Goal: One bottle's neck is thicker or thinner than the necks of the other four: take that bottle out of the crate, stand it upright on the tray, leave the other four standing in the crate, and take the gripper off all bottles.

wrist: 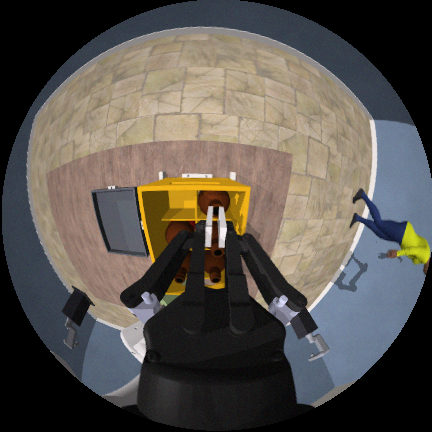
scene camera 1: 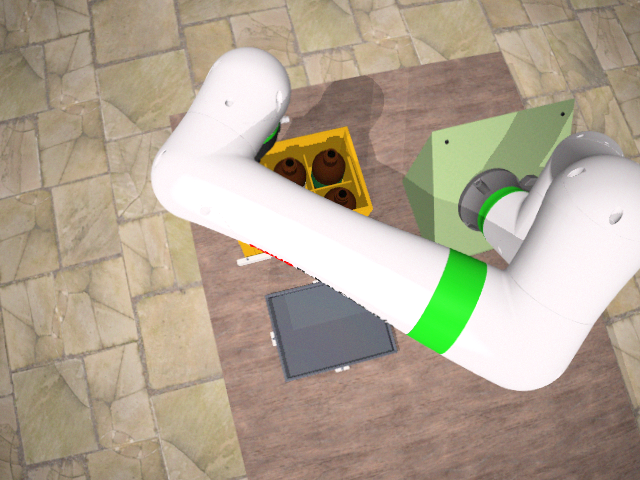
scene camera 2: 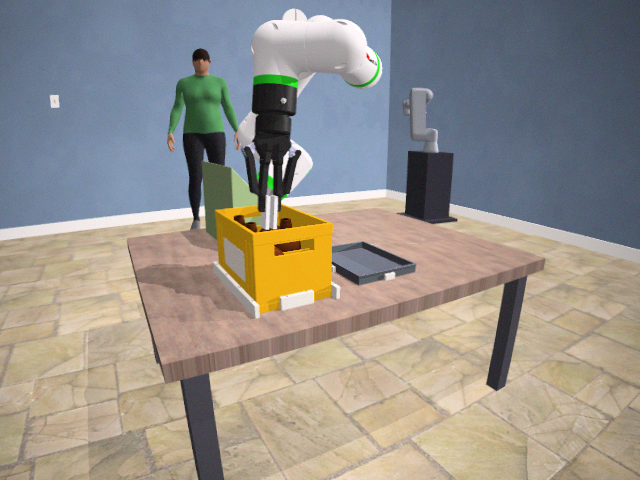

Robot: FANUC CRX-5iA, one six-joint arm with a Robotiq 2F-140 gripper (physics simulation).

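Frame: origin at the arm's base, x right, y ahead, z up, level; centimetres.
Where they show: gripper, fingertip midpoint: [wrist: 215, 214] [scene camera 2: 268, 228]; arm's base, link origin: [scene camera 1: 488, 199] [scene camera 2: 256, 202].
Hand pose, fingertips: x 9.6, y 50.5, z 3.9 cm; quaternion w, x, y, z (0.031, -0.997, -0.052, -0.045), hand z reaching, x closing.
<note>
Each offset is from my fingertips to the top centre of the thing. "pt": to the spot under its first point. Level surfaces: height alone.
The yellow crate @(dx -2.6, dy -9.1, dz +0.6 cm) [scene camera 1: 359, 173] [scene camera 2: 294, 279] [wrist: 195, 183] holds five brown bottles, all in it. One bottle @(dx +0.3, dy +0.5, dz -0.6 cm) [wrist: 212, 198] stands alone in the end row; other bottles @(dx -7.0, dy -9.4, dz -0.6 cm) [wrist: 175, 234] @(dx +3.0, dy -17.4, dz -0.6 cm) [wrist: 215, 272] @(dx -5.9, dy -18.4, dz -0.6 cm) [wrist: 181, 274] stand in the rows behind. Several bottle necks @(pt dx +3.1, dy -16.1, dz -1.2 cm) [scene camera 2: 239, 219] @(dx +2.0, dy -8.6, dz -0.6 cm) [scene camera 2: 250, 226] @(pt dx -6.5, dy -8.3, dz -1.1 cm) [scene camera 2: 285, 222] show above the rim. A neck difference cannot be told. My gripper [scene camera 2: 270, 227] [wrist: 215, 214] points down into the crate's top. Its white pads are nearly together, with no neck seen held; they overlap the end-row bottle's neck in the wrist view. The dark tray @(pt dx -31.9, dy -13.5, dz -16.4 cm) [scene camera 1: 330, 330] [scene camera 2: 367, 260] [wrist: 120, 220] lies beside the crate.
White stops [scene camera 2: 297, 299] [scene camera 1: 253, 259] border the crate on the wooden table @(dz -16.9 cm) [scene camera 2: 439, 242]. A green angled screen [scene camera 1: 465, 155] stands near the arm's base. My forearm [scene camera 1: 320, 222] hides part of the crate in scene camera 1. A person [scene camera 2: 204, 108] stands behind the table.
</note>
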